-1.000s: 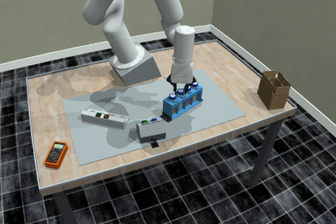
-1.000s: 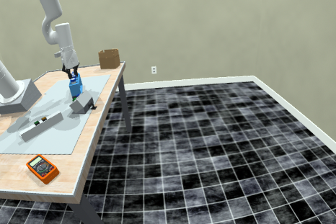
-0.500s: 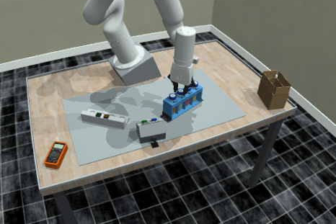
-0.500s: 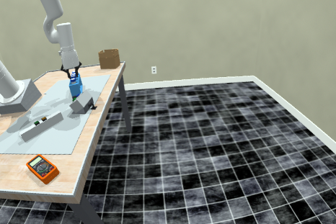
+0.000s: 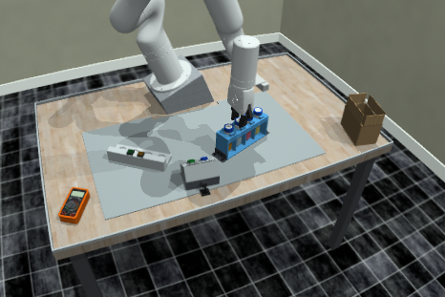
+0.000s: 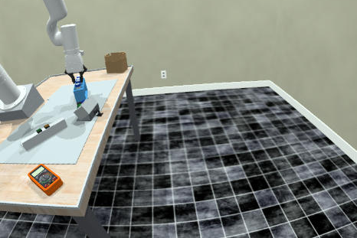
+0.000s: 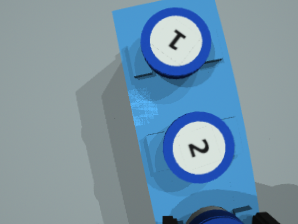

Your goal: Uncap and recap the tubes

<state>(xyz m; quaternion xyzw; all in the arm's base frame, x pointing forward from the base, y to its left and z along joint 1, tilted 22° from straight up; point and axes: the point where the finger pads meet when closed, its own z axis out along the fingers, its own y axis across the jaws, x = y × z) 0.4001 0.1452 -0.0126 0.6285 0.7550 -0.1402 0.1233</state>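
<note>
Right now my hand is 2 cm short of the blue-and-white cap, 5 cm to the left of it and 2 cm above it. The rest, counted from my hand: green key 9 cm ahead, 21 cm to the right, 6 cm below; blue key 9 cm ahead, 17 cm to the right, 6 cm below; key housing 11 cm ahead, 19 cm to the right, 8 cm below.
</note>
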